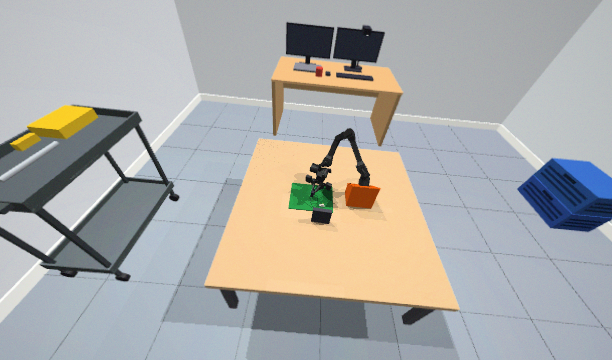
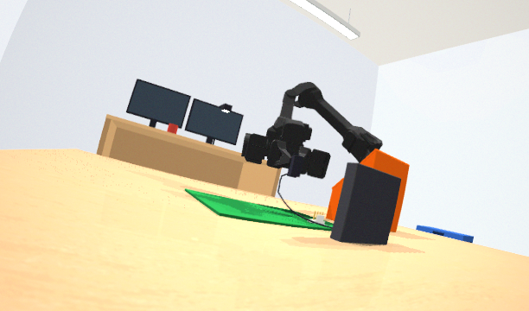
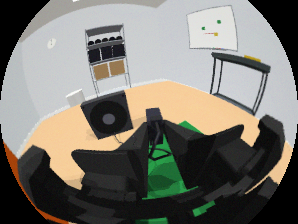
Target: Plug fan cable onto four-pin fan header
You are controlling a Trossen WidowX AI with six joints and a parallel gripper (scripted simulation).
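Now: the green board 10 mm ahead of my gripper tip, 50 mm to the right of it and 130 mm below it. The rest, counted from my gripper tip: black fan 80 mm behind, 130 mm to the left, 50 mm below; then black plug 10 mm to the left, 10 mm below; then white four-pin header 70 mm behind, 10 mm to the left, 110 mm below.
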